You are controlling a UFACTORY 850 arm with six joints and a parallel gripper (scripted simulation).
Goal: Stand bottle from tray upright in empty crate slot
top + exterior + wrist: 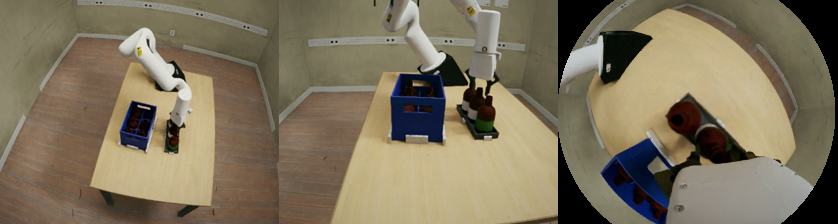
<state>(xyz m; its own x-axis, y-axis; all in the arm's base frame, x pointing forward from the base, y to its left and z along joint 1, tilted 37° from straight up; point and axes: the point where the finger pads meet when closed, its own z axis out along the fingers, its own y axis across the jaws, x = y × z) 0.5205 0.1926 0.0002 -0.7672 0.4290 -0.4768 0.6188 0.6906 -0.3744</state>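
Now: the dark tray 14 cm below my hand. The rest, counted from my hand: blue crate (2 cm ahead, 25 cm to the right, 7 cm below).
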